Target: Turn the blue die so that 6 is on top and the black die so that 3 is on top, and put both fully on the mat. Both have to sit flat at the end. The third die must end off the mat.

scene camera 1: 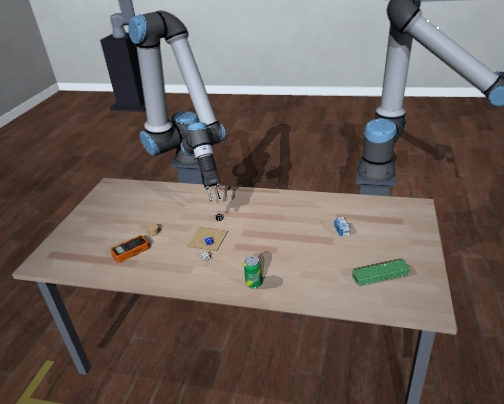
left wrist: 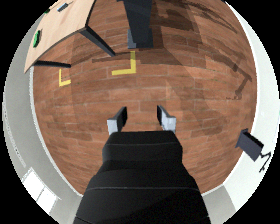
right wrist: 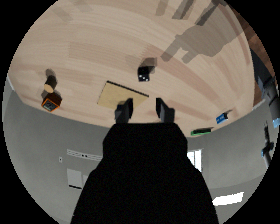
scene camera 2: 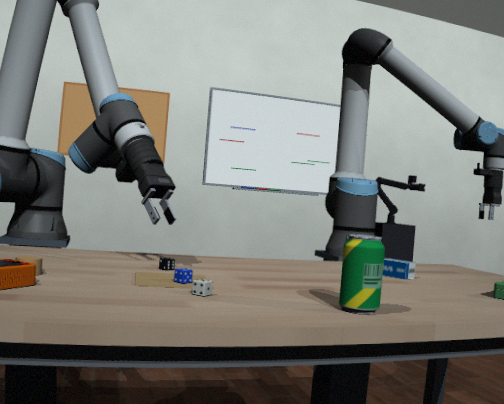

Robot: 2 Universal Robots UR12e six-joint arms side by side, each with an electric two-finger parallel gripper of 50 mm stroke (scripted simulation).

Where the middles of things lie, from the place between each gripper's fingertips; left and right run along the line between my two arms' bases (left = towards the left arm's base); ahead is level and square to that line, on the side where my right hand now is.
Right now my right hand [scene camera 2: 164,221] is 170 mm short of the tan mat [scene camera 2: 147,279], 110 mm above it and 20 mm to the right of it.
